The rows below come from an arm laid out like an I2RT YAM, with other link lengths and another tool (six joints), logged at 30 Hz.
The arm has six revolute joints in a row. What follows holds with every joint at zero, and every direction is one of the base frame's.
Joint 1 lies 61.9 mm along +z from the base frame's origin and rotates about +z.
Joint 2 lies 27.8 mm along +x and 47.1 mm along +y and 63.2 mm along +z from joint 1 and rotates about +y.
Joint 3 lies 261.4 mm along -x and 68.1 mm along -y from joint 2 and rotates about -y.
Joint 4 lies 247.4 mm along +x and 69.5 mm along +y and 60.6 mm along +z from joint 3 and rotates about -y.
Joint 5 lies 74.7 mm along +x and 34.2 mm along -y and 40.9 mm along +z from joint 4 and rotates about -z.
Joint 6 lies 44.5 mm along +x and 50.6 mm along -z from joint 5 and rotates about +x.
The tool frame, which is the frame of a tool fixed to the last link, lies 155 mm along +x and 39 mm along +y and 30 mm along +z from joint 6; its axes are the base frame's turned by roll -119.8, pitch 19 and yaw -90 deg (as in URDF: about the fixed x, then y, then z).
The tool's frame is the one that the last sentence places.
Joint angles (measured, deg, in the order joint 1, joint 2, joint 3, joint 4, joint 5, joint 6), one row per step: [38.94, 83.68, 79.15, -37.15, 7.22, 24.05]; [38.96, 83.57, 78.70, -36.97, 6.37, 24.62]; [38.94, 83.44, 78.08, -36.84, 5.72, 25.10]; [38.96, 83.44, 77.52, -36.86, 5.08, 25.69]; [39.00, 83.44, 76.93, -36.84, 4.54, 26.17]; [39.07, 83.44, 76.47, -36.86, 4.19, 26.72]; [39.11, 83.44, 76.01, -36.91, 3.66, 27.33]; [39.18, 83.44, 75.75, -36.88, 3.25, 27.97]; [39.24, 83.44, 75.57, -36.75, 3.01, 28.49]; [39.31, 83.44, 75.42, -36.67, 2.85, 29.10]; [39.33, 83.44, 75.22, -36.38, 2.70, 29.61]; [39.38, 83.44, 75.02, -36.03, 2.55, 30.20]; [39.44, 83.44, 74.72, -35.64, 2.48, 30.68]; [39.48, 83.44, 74.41, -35.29, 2.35, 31.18]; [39.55, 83.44, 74.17, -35.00, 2.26, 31.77]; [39.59, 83.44, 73.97, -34.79, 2.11, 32.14]
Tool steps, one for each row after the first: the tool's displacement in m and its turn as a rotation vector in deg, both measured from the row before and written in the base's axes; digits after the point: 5 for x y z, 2 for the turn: [-0.00216, 0.00175, -0.00198, 0.71, 0.69, 0.28]; [-0.00201, 0.00062, -0.00347, 0.42, 0.74, 0.14]; [-0.00215, 0.00078, -0.00453, 0.34, 0.95, 0.10]; [-0.00212, 0.00067, -0.00465, 0.23, 0.86, 0.11]; [-0.00170, 0.00040, -0.00370, 0.22, 0.74, -0.05]; [-0.00200, 0.00059, -0.00377, 0.33, 0.87, 0.00]; [-0.00133, 0.00087, -0.00181, 0.46, 0.62, -0.08]; [-0.00059, 0.00072, -0.00082, 0.40, 0.36, -0.13]; [-0.00046, 0.00047, -0.00075, 0.40, 0.38, -0.24]; [0.00015, 0.00050, -0.00038, 0.43, 0.21, -0.23]; [0.00017, 0.00075, -0.00014, 0.52, 0.20, -0.26]; [0.00012, 0.00056, -0.00085, 0.37, 0.16, -0.23]; [-0.00001, 0.00049, -0.00108, 0.38, 0.24, -0.22]; [-0.00003, 0.00052, -0.00072, 0.42, 0.25, -0.28]; [-0.00025, 0.00051, -0.00074, 0.30, 0.22, -0.11]
